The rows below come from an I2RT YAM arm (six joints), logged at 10 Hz.
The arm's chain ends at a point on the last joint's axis. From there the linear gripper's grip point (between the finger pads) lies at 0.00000 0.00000 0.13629 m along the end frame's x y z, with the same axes.
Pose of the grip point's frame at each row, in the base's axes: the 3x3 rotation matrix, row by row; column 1 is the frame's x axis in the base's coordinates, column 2 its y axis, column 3 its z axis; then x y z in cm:
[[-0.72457, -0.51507, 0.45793], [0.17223, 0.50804, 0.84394], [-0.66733, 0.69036, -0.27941]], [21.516, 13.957, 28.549]
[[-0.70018, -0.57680, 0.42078], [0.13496, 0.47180, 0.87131], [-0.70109, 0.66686, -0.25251]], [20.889, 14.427, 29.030]
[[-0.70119, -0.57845, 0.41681], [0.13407, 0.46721, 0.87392], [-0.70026, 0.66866, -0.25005]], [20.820, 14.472, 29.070]
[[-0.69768, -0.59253, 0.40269], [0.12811, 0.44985, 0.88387], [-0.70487, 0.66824, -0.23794]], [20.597, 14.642, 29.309]
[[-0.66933, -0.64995, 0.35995], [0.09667, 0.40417, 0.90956], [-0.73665, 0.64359, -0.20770]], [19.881, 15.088, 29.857]
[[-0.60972, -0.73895, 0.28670], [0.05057, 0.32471, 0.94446], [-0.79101, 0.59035, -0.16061]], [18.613, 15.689, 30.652]
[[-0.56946, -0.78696, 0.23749], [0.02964, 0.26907, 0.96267], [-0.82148, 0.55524, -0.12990]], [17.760, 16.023, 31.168]
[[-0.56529, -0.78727, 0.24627], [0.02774, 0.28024, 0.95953], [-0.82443, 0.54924, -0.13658]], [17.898, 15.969, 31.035]
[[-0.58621, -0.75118, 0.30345], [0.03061, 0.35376, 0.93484], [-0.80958, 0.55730, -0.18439]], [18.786, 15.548, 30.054]
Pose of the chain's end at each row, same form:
[[-0.72457, -0.51507, 0.45793], [0.17223, 0.50804, 0.84394], [-0.66733, 0.69036, -0.27941]], [15.275, 2.455, 32.357]
[[-0.70018, -0.57680, 0.42078], [0.13496, 0.47180, 0.87131], [-0.70109, 0.66686, -0.25251]], [15.154, 2.552, 32.471]
[[-0.70119, -0.57845, 0.41681], [0.13407, 0.46721, 0.87392], [-0.70026, 0.66866, -0.25005]], [15.139, 2.561, 32.478]
[[-0.69768, -0.59253, 0.40269], [0.12811, 0.44985, 0.88387], [-0.70487, 0.66824, -0.23794]], [15.109, 2.596, 32.552]
[[-0.66933, -0.64995, 0.35995], [0.09667, 0.40417, 0.90956], [-0.73665, 0.64359, -0.20770]], [14.975, 2.692, 32.688]
[[-0.60972, -0.73895, 0.28670], [0.05057, 0.32471, 0.94446], [-0.79101, 0.59035, -0.16061]], [14.706, 2.817, 32.841]
[[-0.56946, -0.78696, 0.23749], [0.02964, 0.26907, 0.96267], [-0.82148, 0.55524, -0.12990]], [14.523, 2.903, 32.938]
[[-0.56529, -0.78727, 0.24627], [0.02774, 0.28024, 0.95953], [-0.82443, 0.54924, -0.13658]], [14.542, 2.892, 32.896]
[[-0.58621, -0.75118, 0.30345], [0.03061, 0.35376, 0.93484], [-0.80958, 0.55730, -0.18439]], [14.650, 2.807, 32.567]

